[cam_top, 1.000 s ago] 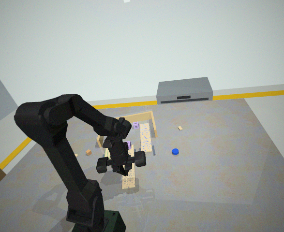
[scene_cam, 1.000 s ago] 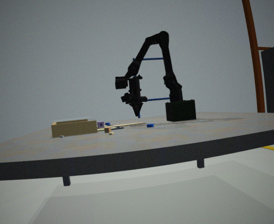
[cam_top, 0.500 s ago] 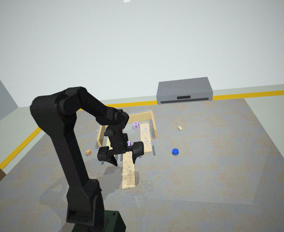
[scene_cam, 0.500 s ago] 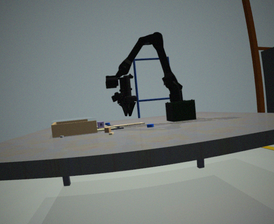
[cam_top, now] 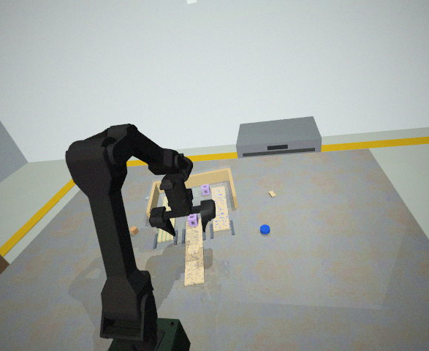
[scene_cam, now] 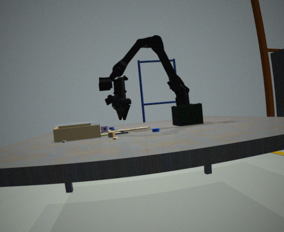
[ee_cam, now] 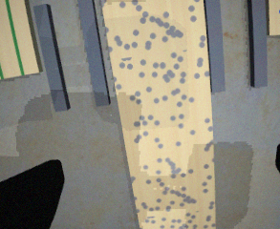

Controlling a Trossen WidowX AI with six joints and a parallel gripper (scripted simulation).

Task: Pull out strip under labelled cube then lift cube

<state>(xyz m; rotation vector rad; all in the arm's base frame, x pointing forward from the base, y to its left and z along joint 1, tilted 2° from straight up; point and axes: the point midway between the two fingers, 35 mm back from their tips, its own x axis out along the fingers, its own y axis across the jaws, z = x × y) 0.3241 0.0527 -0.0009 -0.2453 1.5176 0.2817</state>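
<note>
Right now the tan speckled strip is 5 cm below my gripper tip, 1 cm to the right of it and 1 cm behind it. Also, from my gripper tip: tan block 28 cm ahead, 21 cm to the right, 5 cm below.
</note>
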